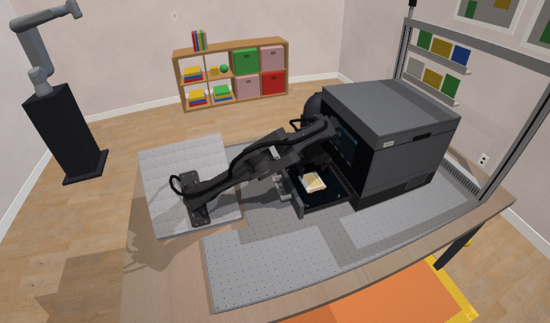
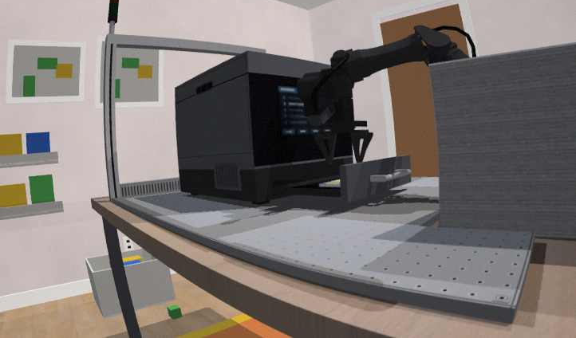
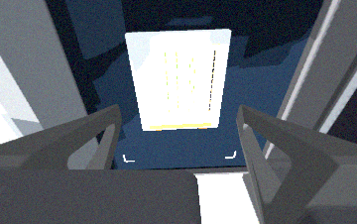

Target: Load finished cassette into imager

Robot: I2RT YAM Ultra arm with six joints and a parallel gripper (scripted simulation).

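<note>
My gripper is now 1 cm short of the drawer and 5 cm above it. From my hand the other things lie so: metal frame post: 73 cm ahead, 34 cm to the left, 19 cm above; finished cassette: 5 cm below.
</note>
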